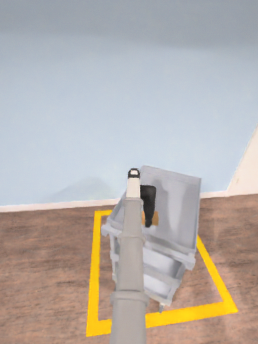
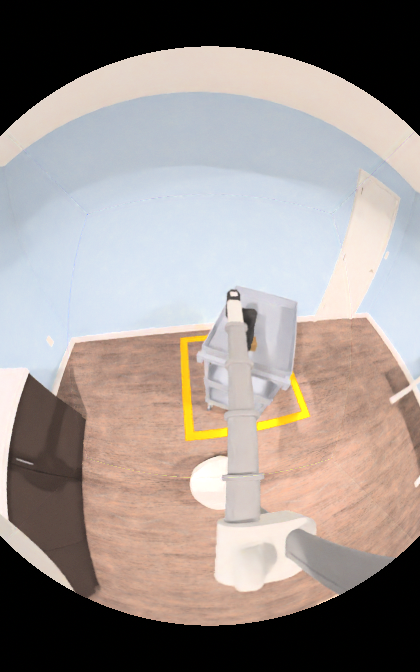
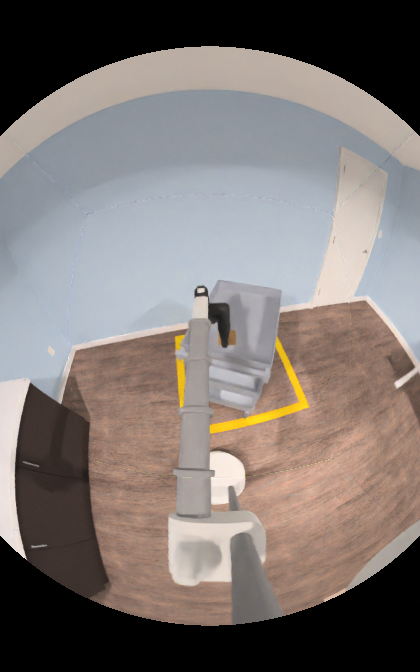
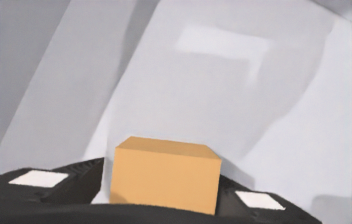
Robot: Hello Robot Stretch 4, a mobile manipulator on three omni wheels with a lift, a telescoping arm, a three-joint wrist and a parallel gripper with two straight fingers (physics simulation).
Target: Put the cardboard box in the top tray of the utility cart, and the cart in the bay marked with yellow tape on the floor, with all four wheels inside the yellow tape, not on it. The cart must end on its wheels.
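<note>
The grey utility cart (image 1: 177, 200) (image 2: 277, 330) (image 3: 257, 320) (image 4: 200, 105) stands upright, turned askew, within the yellow tape (image 1: 93, 280) (image 2: 186, 390) (image 3: 295, 375). One front wheel (image 1: 161, 308) (image 3: 246, 413) is close to the front strip's inner edge; another front wheel (image 2: 210, 406) shows inside the tape. The rear wheels are hidden. The orange-brown cardboard box (image 1: 154, 218) (image 2: 254, 344) (image 3: 231, 337) (image 4: 165, 182) is in the top tray. My gripper (image 1: 148, 225) (image 3: 225, 345) (image 4: 153, 178) is open around it, with a gap at the left finger; the right finger is very near the box.
My extended arm (image 1: 131, 270) (image 2: 241, 435) (image 3: 195, 435) reaches over the cart. A light blue wall (image 1: 75, 125) stands behind it. A dark cabinet (image 2: 50, 450) (image 3: 55, 450) is at the left. A white door (image 2: 365, 240) (image 3: 357, 225) is at the back right.
</note>
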